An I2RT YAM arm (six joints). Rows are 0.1 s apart.
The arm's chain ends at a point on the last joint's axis. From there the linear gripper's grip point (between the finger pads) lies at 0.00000 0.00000 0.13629 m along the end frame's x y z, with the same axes.
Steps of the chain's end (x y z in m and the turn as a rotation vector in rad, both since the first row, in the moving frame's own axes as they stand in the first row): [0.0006 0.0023 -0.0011 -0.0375 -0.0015 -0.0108]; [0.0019 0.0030 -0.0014 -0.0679 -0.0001 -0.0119]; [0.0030 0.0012 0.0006 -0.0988 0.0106 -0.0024]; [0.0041 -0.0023 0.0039 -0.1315 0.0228 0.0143]
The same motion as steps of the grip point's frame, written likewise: [0.0004 0.0074 -0.0012 -0.0375 -0.0015 -0.0108]; [0.0019 0.0122 -0.0017 -0.0679 -0.0001 -0.0119]; [0.0045 0.0146 -0.0001 -0.0988 0.0106 -0.0024]; [0.0071 0.0156 0.0027 -0.1315 0.0228 0.0143]
